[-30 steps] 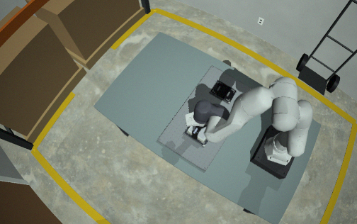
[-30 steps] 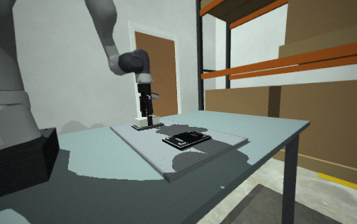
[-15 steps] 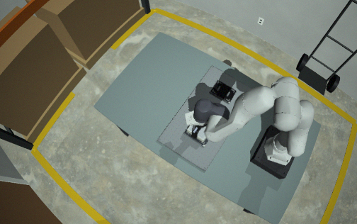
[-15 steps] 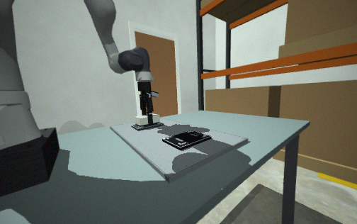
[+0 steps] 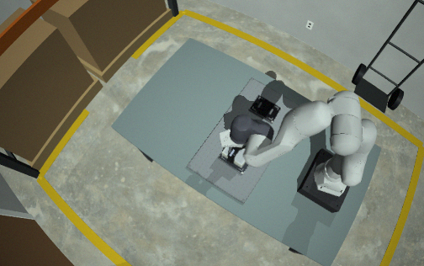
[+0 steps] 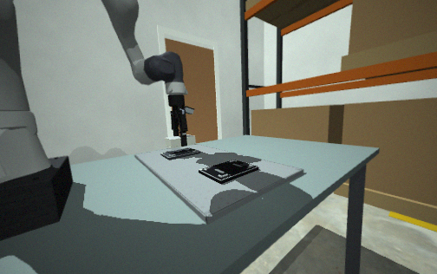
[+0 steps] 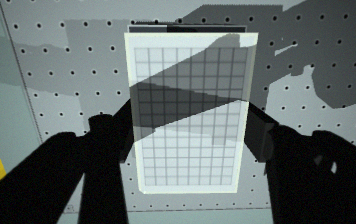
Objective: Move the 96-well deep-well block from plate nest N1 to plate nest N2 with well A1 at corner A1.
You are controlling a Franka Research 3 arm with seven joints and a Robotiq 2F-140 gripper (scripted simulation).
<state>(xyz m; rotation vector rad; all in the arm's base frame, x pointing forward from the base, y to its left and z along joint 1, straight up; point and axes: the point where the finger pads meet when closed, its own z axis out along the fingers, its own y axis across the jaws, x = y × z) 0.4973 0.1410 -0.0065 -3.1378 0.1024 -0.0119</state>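
Now: hand 35 cm to the left of the black plate nest N2 and 7 cm above it. From my hand the other things lie so: plate nest N1 (7 cm below); white 96-well deep-well block (1 cm below).
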